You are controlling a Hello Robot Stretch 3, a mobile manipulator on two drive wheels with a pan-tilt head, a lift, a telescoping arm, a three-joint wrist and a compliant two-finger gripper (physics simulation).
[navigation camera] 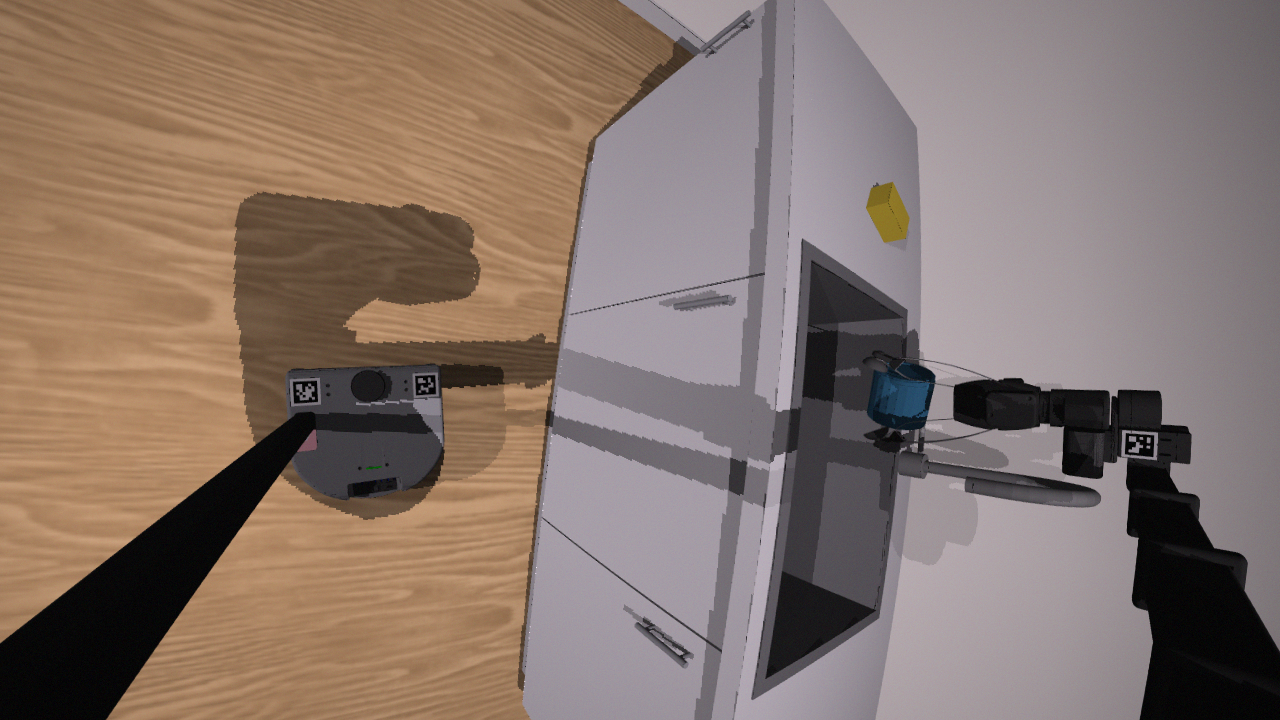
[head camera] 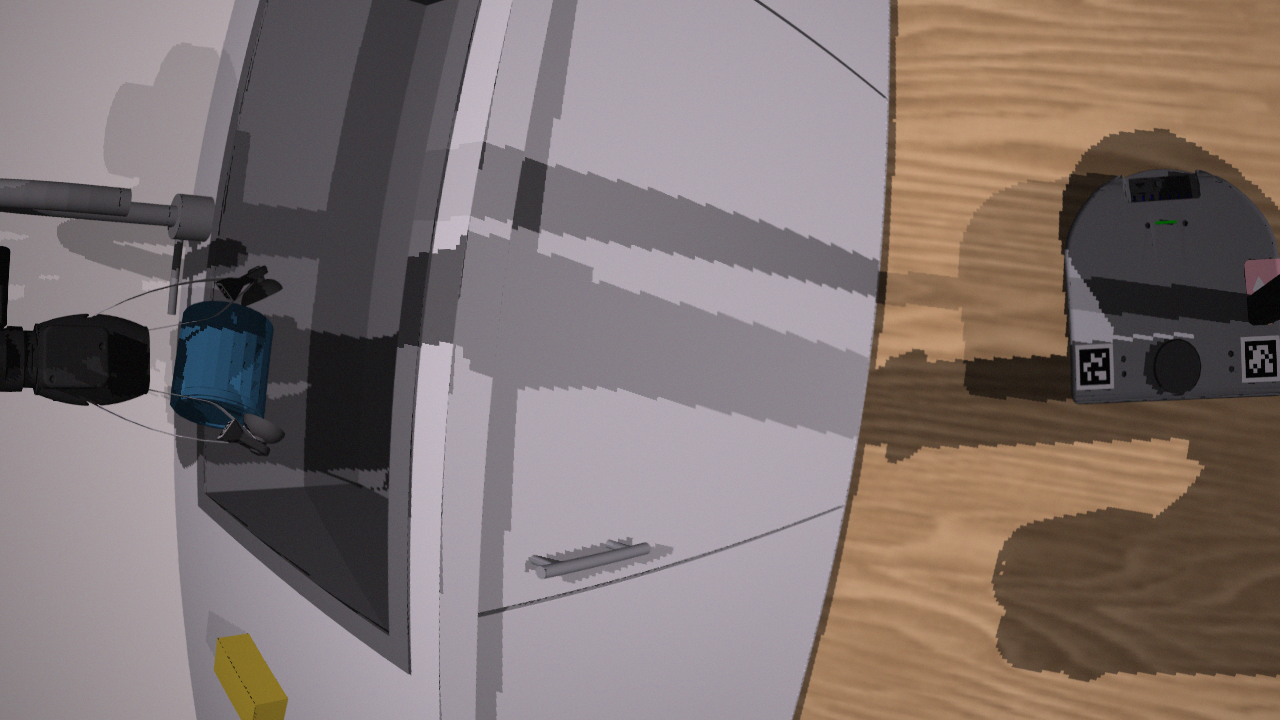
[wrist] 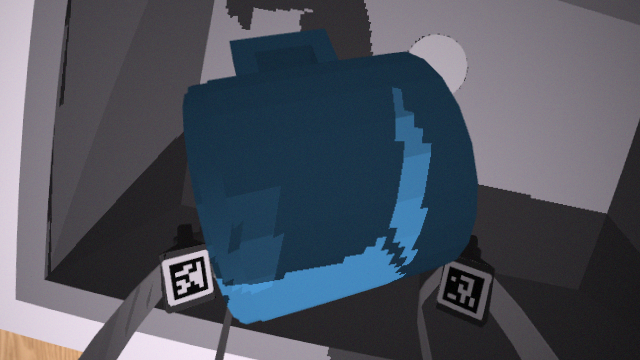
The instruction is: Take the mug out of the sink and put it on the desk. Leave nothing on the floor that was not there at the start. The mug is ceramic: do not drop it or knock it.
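Places are measured from the robot's base along level axes (x ahead, y left, z up), in metres.
Where they show: gripper, fingertip midpoint: (navigation camera: 864, 397) (head camera: 279, 361); robot's base, origin of the base link: (navigation camera: 367, 384) (head camera: 1173, 364).
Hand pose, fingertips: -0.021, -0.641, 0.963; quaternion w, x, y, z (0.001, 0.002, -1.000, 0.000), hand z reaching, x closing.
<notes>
Each offset is from my fingertips to the centre of the thing, as dx, dy, dz. "pt": to the spot under its first point.
The blue mug {+0.010, -0.051, +0.034} (head camera: 221, 362) (navigation camera: 902, 398) (wrist: 310, 160) is on its side, raised above the sink (head camera: 401, 555) (navigation camera: 776, 537) (wrist: 37, 150) near its back edge. My gripper (head camera: 253, 360) (navigation camera: 885, 399) (wrist: 325, 235) points down and is shut on the mug, with one finger at each end of it. The mug's handle shows at the top of the wrist view, on the side away from the fingers. The sink basin shows below the mug. The desk does not show in these views.
The grey faucet (head camera: 190, 217) (navigation camera: 1029, 492) stands close beside the gripper at the sink's back edge. A yellow block {+0.355, -0.228, -0.030} (head camera: 250, 676) (navigation camera: 887, 213) lies on the counter beside the sink. Cabinet handles {pt +0.164, +0.146, -0.216} (head camera: 595, 559) (navigation camera: 702, 302) stick out in front. My base (head camera: 1172, 268) (navigation camera: 366, 438) stands on the wooden floor.
</notes>
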